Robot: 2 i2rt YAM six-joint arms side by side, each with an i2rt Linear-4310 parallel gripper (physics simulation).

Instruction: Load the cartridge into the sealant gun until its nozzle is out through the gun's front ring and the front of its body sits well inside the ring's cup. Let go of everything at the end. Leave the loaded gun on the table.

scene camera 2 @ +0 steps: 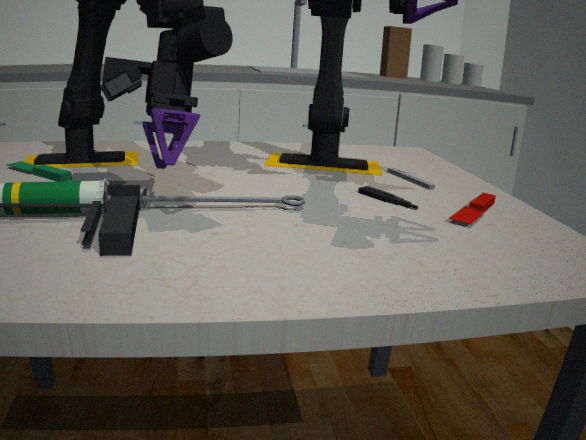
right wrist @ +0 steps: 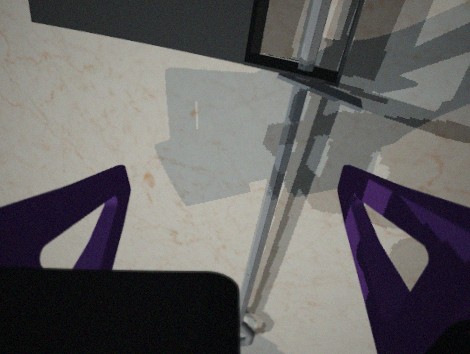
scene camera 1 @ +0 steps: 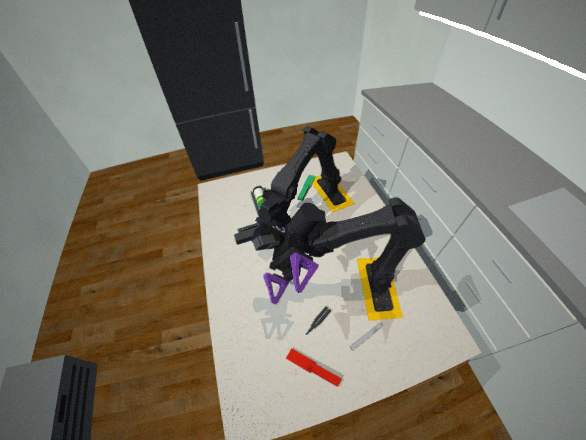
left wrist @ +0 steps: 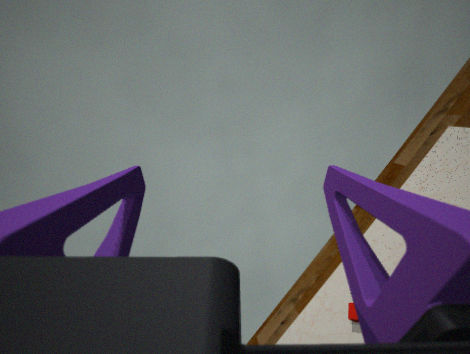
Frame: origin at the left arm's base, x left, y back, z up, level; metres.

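Seen in the pictures: left gripper, fingertip midpoint: [scene camera 1: 285,298] [left wrist: 234,176]; right gripper, fingertip midpoint: [scene camera 2: 164,166] [right wrist: 234,177]; left arm's base at its link origin: [scene camera 2: 323,163] [scene camera 1: 378,286]; right arm's base at its link origin: [scene camera 2: 80,160] [scene camera 1: 330,191].
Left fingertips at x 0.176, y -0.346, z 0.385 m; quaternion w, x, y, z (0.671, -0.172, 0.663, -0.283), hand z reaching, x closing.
Pixels of each thing's top centre, then the offset from my left fingertips to it. "spot": a spot on its surface instead.
- sealant gun at a spot on its surface: [right wrist: 150,30] spot: dx -0.437, dy -0.153, dz -0.352 m
- white cartridge at its top centre: [scene camera 2: 19,182] [scene camera 1: 261,198] dx -0.635, dy -0.128, dz -0.336 m
- green tool at its top centre: [scene camera 2: 37,165] [scene camera 1: 306,185] dx -0.745, dy +0.095, dz -0.369 m
- dark pen-like tool at its top centre: [scene camera 2: 389,195] [scene camera 1: 317,321] dx -0.054, dy +0.093, dz -0.375 m
- grey bar at its top centre: [scene camera 2: 410,175] [scene camera 1: 366,336] dx +0.011, dy +0.261, dz -0.376 m
- red tool at its top centre: [scene camera 2: 476,204] [scene camera 1: 313,367] dx +0.103, dy +0.068, dz -0.369 m
The sealant gun [scene camera 1: 246,235] [scene camera 2: 120,225] [right wrist: 150,30] lies on the table; its rod [scene camera 2: 215,200] [right wrist: 270,210] ends in a ring-shaped pull. The green and white cartridge [scene camera 1: 260,200] [scene camera 2: 55,195] with a yellow band lies along the gun's frame, its white rear end close to the handle end. The gun's front ring and the nozzle are outside scene camera 2 and too small to tell in scene camera 1. My right gripper [scene camera 2: 166,164] [right wrist: 234,177] is open and empty, above the rod in its wrist view. My left gripper [scene camera 1: 287,296] [left wrist: 234,176] is open and empty, raised above the table.
A green tool [scene camera 1: 306,187] [scene camera 2: 45,171] lies near the right arm's base. A dark pen-like tool [scene camera 1: 318,320] [scene camera 2: 387,197], a grey bar [scene camera 1: 366,336] [scene camera 2: 411,178] and a red tool [scene camera 1: 314,367] [scene camera 2: 472,210] lie near the left arm's base side. The arms cross close together in scene camera 1.
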